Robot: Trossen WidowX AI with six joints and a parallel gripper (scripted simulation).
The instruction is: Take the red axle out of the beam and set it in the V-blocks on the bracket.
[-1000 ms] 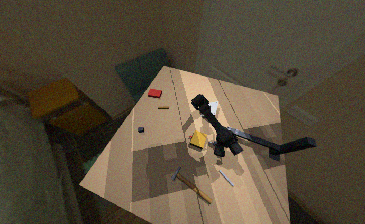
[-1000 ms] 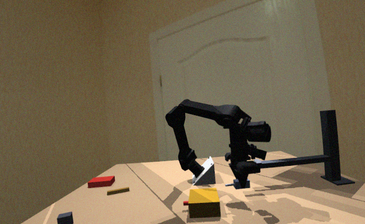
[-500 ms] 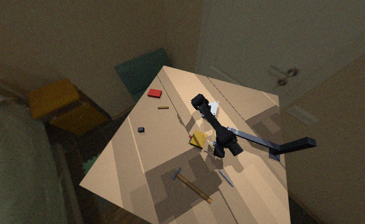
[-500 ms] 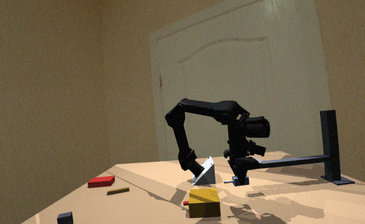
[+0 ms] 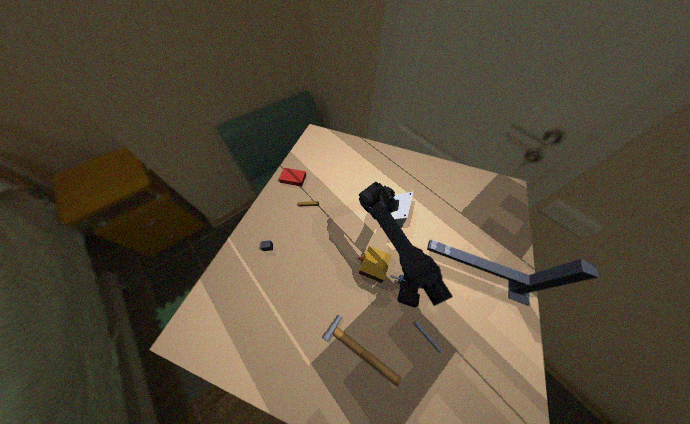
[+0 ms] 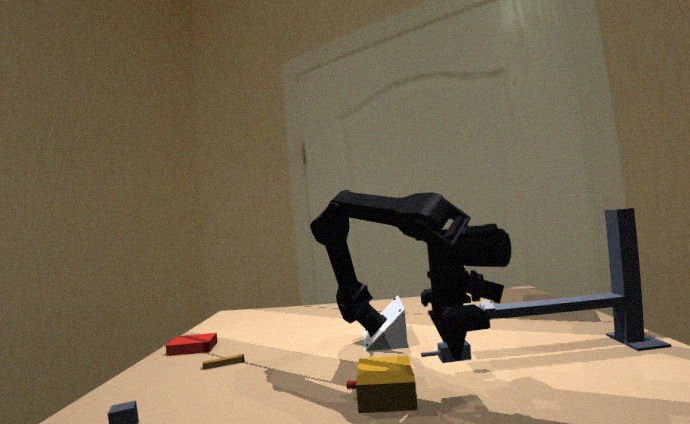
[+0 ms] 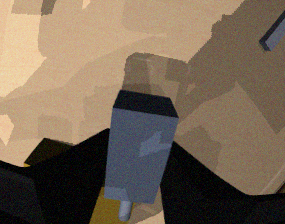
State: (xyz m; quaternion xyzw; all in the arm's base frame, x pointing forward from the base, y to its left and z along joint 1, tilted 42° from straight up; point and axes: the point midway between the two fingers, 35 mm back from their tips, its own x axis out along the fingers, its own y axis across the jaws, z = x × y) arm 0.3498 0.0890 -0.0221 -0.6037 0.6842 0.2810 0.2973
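Now: gripper tip 50 mm past the yellow beam, 110 mm to the left of it and 60 mm above it. Also, from my gripper tip: blue-grey block 20 mm to the right, 10 mm above; olive stick 280 mm behind, 480 mm to the right, 70 mm below; grey rod 150 mm ahead, 120 mm to the left, 80 mm below.
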